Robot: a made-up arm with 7 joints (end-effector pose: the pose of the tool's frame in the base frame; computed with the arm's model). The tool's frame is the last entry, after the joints.
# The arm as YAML. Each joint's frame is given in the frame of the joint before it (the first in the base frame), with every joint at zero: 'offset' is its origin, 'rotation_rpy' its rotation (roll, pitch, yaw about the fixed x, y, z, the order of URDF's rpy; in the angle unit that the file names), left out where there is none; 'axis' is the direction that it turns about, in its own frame. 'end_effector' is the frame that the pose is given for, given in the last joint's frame.
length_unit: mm
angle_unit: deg
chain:
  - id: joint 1
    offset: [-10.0, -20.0, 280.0]
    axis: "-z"
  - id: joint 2
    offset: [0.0, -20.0, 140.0]
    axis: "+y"
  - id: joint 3
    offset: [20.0, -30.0, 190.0]
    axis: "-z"
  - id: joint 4
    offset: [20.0, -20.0, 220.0]
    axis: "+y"
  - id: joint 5
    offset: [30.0, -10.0, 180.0]
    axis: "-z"
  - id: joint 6
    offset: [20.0, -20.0, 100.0]
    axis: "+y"
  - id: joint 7
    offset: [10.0, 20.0, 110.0]
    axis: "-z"
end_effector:
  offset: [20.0, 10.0, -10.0]
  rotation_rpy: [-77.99, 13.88, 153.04]
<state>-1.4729 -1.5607 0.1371 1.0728 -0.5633 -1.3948 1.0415</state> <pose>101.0 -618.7 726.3 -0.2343 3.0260 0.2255</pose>
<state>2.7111 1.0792 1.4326 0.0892 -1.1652 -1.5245 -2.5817</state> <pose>-566.8 -160.9 809.2 -0.3273 -1.3171 2.0140</pose>
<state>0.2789 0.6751 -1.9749 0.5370 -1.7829 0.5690 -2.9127</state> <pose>385.8 19.1 1042.9 0.4169 1.8078 -2.5224</pose>
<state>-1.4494 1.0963 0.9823 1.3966 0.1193 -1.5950 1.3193</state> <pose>379.2 466.6 512.0 -1.8327 -0.2114 2.3928</pose>
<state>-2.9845 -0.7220 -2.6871 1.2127 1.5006 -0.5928 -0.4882</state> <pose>534.3 -239.1 579.6 0.4818 0.4709 1.7863</pose>
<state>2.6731 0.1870 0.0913 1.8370 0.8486 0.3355 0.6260</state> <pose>-443.6 -41.8 584.0 1.0488 -0.2590 -1.0153</pose>
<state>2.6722 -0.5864 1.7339 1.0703 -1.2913 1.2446 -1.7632</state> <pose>39.0 428.1 883.6 1.9011 1.4025 -1.4794</pose>
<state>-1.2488 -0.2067 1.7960 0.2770 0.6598 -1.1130 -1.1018</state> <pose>98.9 -190.3 1142.0 1.1561 0.9164 -2.6840</pose>
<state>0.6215 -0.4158 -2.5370 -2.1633 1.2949 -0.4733 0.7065</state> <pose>22.9 -289.0 738.2 0.0398 -2.2940 -0.1514</pose>
